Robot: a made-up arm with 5 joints. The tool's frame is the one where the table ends. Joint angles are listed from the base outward.
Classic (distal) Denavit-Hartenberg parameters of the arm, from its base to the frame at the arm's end. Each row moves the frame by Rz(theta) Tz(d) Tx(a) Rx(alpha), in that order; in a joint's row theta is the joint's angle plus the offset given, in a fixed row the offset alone. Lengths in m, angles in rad.
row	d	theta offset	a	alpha
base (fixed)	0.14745	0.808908	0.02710	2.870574
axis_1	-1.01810	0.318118	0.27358	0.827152
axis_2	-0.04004	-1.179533	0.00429	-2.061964
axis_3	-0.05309	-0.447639	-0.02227	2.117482
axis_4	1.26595	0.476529	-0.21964	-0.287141
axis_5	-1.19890	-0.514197	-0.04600	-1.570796
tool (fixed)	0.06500	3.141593	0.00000	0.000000
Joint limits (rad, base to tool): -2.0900..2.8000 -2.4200..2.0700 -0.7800..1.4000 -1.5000..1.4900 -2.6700..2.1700
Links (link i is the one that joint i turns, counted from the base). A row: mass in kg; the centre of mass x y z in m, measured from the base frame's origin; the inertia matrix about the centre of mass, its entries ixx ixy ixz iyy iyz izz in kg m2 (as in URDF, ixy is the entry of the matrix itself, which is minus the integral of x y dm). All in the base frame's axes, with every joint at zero. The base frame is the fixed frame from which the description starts. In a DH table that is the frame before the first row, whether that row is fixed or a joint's. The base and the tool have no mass.
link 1: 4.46; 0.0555 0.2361 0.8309; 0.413 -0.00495 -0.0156 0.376 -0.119 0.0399
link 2: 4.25; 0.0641 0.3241 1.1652; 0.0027 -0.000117 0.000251 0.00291 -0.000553 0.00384
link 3: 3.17; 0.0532 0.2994 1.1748; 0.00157 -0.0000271 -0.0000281 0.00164 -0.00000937 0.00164
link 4: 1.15; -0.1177 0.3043 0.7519; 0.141 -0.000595 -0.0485 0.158 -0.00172 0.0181
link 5: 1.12; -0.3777 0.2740 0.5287; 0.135 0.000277 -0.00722 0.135 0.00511 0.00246
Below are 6 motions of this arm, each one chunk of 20 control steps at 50 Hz.
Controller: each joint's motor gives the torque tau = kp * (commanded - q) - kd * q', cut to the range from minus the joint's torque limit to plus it. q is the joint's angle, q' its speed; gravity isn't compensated. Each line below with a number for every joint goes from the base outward.
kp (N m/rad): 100 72 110 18 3.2
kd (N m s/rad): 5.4 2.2 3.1 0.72 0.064
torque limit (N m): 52 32 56 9 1.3
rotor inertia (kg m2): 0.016 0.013 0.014 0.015 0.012
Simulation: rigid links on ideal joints. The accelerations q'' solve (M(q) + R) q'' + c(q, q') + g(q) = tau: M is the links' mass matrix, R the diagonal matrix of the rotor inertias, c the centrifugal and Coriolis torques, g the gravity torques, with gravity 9.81 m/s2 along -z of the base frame. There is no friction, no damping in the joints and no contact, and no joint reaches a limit. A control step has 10 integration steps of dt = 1/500 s. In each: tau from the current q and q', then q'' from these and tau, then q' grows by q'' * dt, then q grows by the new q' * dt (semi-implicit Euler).
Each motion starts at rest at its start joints. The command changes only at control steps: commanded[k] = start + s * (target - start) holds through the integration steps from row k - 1 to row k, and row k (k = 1, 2, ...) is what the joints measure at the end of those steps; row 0 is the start. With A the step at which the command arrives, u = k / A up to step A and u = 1 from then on. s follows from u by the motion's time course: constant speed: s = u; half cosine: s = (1 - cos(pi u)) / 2; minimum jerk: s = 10 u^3 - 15 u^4 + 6 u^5; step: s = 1 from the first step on.
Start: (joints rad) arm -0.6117 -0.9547 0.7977 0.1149 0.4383
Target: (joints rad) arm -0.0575 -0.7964 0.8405 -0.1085 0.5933
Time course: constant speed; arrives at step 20
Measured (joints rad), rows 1 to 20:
1: -0.6134 -0.9531 0.7954 0.1109 0.4411
2: -0.6171 -0.9507 0.7906 0.1015 0.4488
3: -0.6209 -0.9492 0.7848 0.0886 0.4616
4: -0.6236 -0.9489 0.7794 0.0734 0.4792
5: -0.6241 -0.9492 0.7749 0.0568 0.5011
6: -0.6215 -0.9490 0.7718 0.0396 0.5261
7: -0.6152 -0.9473 0.7703 0.0222 0.5530
8: -0.6047 -0.9437 0.7704 0.0053 0.5802
9: -0.5899 -0.9381 0.7723 -0.0105 0.6061
10: -0.5707 -0.9304 0.7757 -0.0246 0.6291
11: -0.5474 -0.9211 0.7806 -0.0367 0.6481
12: -0.5202 -0.9105 0.7865 -0.0466 0.6624
13: -0.4898 -0.8989 0.7932 -0.0545 0.6717
14: -0.4567 -0.8865 0.8001 -0.0607 0.6762
15: -0.4214 -0.8738 0.8068 -0.0659 0.6764
16: -0.3846 -0.8609 0.8131 -0.0707 0.6732
17: -0.3468 -0.8482 0.8186 -0.0758 0.6677
18: -0.3084 -0.8360 0.8232 -0.0819 0.6609
19: -0.2700 -0.8243 0.8267 -0.0896 0.6541
20: -0.2319 -0.8135 0.8292 -0.0994 0.6483

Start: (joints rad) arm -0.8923 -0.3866 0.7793 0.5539 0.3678
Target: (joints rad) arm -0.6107 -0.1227 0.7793 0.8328 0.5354
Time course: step
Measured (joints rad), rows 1 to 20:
1: -0.8927 -0.3586 0.7687 0.5477 0.3823
2: -0.8897 -0.3045 0.7472 0.5434 0.4175
3: -0.8800 -0.2518 0.7247 0.5527 0.4660
4: -0.8633 -0.2148 0.7067 0.5782 0.5213
5: -0.8411 -0.1944 0.6955 0.6138 0.5776
6: -0.8155 -0.1843 0.6913 0.6504 0.6293
7: -0.7882 -0.1779 0.6932 0.6809 0.6716
8: -0.7603 -0.1714 0.7000 0.7028 0.7006
9: -0.7327 -0.1636 0.7101 0.7170 0.7140
10: -0.7059 -0.1547 0.7219 0.7260 0.7109
11: -0.6807 -0.1453 0.7341 0.7323 0.6923
12: -0.6572 -0.1358 0.7453 0.7378 0.6604
13: -0.6360 -0.1266 0.7547 0.7438 0.6182
14: -0.6171 -0.1182 0.7616 0.7508 0.5699
15: -0.6009 -0.1109 0.7658 0.7586 0.5193
16: -0.5873 -0.1049 0.7675 0.7669 0.4706
17: -0.5764 -0.1005 0.7670 0.7749 0.4272
18: -0.5683 -0.0978 0.7648 0.7817 0.3918
19: -0.5629 -0.0969 0.7614 0.7866 0.3666
20: -0.5602 -0.0977 0.7573 0.7889 0.3525

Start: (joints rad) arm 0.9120 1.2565 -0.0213 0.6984 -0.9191
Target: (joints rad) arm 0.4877 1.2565 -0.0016 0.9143 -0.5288
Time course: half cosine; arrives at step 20
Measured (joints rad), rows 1 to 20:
1: 0.9109 1.2527 -0.0192 0.7032 -0.9205
2: 0.9078 1.2433 -0.0137 0.7148 -0.9245
3: 0.9025 1.2307 -0.0056 0.7311 -0.9304
4: 0.8949 1.2172 0.0041 0.7506 -0.9370
5: 0.8849 1.2051 0.0144 0.7722 -0.9425
6: 0.8723 1.1963 0.0241 0.7952 -0.9452
7: 0.8572 1.1922 0.0324 0.8192 -0.9433
8: 0.8394 1.1934 0.0390 0.8441 -0.9353
9: 0.8189 1.1996 0.0436 0.8700 -0.9203
10: 0.7958 1.2099 0.0467 0.8967 -0.8980
11: 0.7701 1.2224 0.0487 0.9242 -0.8689
12: 0.7420 1.2355 0.0503 0.9520 -0.8340
13: 0.7118 1.2475 0.0518 0.9795 -0.7948
14: 0.6799 1.2569 0.0537 1.0059 -0.7532
15: 0.6466 1.2631 0.0557 1.0303 -0.7111
16: 0.6125 1.2658 0.0577 1.0517 -0.6705
17: 0.5780 1.2653 0.0592 1.0692 -0.6332
18: 0.5437 1.2621 0.0594 1.0819 -0.6008
19: 0.5103 1.2570 0.0579 1.0889 -0.5747
20: 0.4784 1.2507 0.0542 1.0897 -0.5559

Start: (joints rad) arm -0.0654 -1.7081 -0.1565 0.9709 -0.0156
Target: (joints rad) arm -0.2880 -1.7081 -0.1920 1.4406 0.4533
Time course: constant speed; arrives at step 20
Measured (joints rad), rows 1 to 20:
1: -0.0679 -1.7060 -0.1583 0.9704 -0.0123
2: -0.0745 -1.7009 -0.1629 0.9702 -0.0022
3: -0.0843 -1.6942 -0.1693 0.9722 0.0160
4: -0.0968 -1.6873 -0.1762 0.9776 0.0424
5: -0.1111 -1.6812 -0.1826 0.9869 0.0764
6: -0.1267 -1.6767 -0.1877 1.0001 0.1166
7: -0.1432 -1.6740 -0.1909 1.0173 0.1613
8: -0.1603 -1.6733 -0.1922 1.0381 0.2083
9: -0.1779 -1.6745 -0.1916 1.0624 0.2555
10: -0.1960 -1.6772 -0.1896 1.0896 0.3006
11: -0.2145 -1.6811 -0.1865 1.1196 0.3421
12: -0.2334 -1.6856 -0.1830 1.1517 0.3786
13: -0.2527 -1.6900 -0.1795 1.1855 0.4092
14: -0.2724 -1.6940 -0.1763 1.2203 0.4337
15: -0.2923 -1.6971 -0.1735 1.2555 0.4525
16: -0.3122 -1.6990 -0.1713 1.2905 0.4662
17: -0.3320 -1.6997 -0.1696 1.3246 0.4760
18: -0.3513 -1.6993 -0.1683 1.3575 0.4835
19: -0.3701 -1.6980 -0.1673 1.3887 0.4901
20: -0.3881 -1.6960 -0.1666 1.4179 0.4974

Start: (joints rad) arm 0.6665 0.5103 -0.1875 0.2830 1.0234
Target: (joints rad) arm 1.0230 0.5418 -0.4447 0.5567 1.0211
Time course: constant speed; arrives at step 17
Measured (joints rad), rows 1 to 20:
1: 0.6657 0.5069 -0.1871 0.2876 1.0234
2: 0.6646 0.4982 -0.1871 0.2990 1.0232
3: 0.6645 0.4853 -0.1892 0.3149 1.0227
4: 0.6666 0.4699 -0.1947 0.3325 1.0219
5: 0.6716 0.4535 -0.2040 0.3493 1.0205
6: 0.6799 0.4375 -0.2172 0.3636 1.0185
7: 0.6916 0.4227 -0.2339 0.3744 1.0158
8: 0.7062 0.4098 -0.2533 0.3815 1.0122
9: 0.7236 0.3988 -0.2746 0.3854 1.0079
10: 0.7430 0.3900 -0.2969 0.3869 1.0028
11: 0.7640 0.3831 -0.3194 0.3872 0.9970
12: 0.7860 0.3781 -0.3412 0.3873 0.9909
13: 0.8087 0.3750 -0.3620 0.3885 0.9847
14: 0.8315 0.3736 -0.3813 0.3917 0.9788
15: 0.8545 0.3738 -0.3992 0.3978 0.9737
16: 0.8773 0.3755 -0.4155 0.4076 0.9696
17: 0.9000 0.3787 -0.4305 0.4214 0.9672
18: 0.9220 0.3836 -0.4430 0.4380 0.9669
19: 0.9421 0.3907 -0.4513 0.4555 0.9691
20: 0.9599 0.4001 -0.4548 0.4730 0.9739

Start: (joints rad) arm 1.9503 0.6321 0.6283 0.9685 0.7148
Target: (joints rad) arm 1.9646 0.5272 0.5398 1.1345 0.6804
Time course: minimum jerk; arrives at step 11
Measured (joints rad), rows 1 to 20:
1: 1.9519 0.6302 0.6257 0.9676 0.7129
2: 1.9561 0.6253 0.6188 0.9648 0.7076
3: 1.9623 0.6170 0.6083 0.9617 0.6989
4: 1.9701 0.6039 0.5950 0.9609 0.6869
5: 1.9789 0.5860 0.5792 0.9642 0.6721
6: 1.9882 0.5642 0.5613 0.9721 0.6552
7: 1.9972 0.5408 0.5417 0.9833 0.6369
8: 2.0056 0.5181 0.5210 0.9955 0.6179
9: 2.0129 0.4984 0.5003 1.0062 0.5992
10: 2.0187 0.4827 0.4808 1.0134 0.5813
11: 2.0229 0.4712 0.4641 1.0158 0.5650
12: 2.0254 0.4627 0.4514 1.0137 0.5512
13: 2.0260 0.4563 0.4435 1.0082 0.5405
14: 2.0248 0.4516 0.4402 1.0003 0.5338
15: 2.0219 0.4485 0.4409 0.9912 0.5315
16: 2.0177 0.4470 0.4448 0.9820 0.5338
17: 2.0125 0.4470 0.4508 0.9743 0.5407
18: 2.0066 0.4485 0.4576 0.9689 0.5516
19: 2.0004 0.4509 0.4645 0.9668 0.5658
20: 1.9943 0.4542 0.4708 0.9682 0.5820

